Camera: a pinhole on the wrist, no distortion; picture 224 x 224 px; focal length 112.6 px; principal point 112.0 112.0 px. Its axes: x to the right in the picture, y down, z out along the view. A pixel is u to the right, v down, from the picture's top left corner.
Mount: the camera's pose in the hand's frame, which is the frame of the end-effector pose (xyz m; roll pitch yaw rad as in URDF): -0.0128 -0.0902 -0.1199 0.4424 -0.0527 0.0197
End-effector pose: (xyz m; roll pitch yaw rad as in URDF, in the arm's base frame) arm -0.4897 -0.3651 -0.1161 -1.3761 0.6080 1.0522
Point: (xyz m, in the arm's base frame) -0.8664 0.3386 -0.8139
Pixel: outside the picture
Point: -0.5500 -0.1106 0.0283
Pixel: 145.6 129.1
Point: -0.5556 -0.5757 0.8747
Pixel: outside the picture
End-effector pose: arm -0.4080 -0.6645 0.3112 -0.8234 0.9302 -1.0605
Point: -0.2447 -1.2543 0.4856
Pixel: 161.7 65.1
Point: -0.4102 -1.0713 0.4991
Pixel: 136.9 48.3
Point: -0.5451 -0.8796 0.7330
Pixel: 24.4 43.3
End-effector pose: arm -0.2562 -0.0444 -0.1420 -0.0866 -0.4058 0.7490
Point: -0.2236 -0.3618 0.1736
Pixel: 107.8 117.2
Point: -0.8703 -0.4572 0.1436
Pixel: 11.3 202.5
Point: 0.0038 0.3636 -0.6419
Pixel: behind the camera
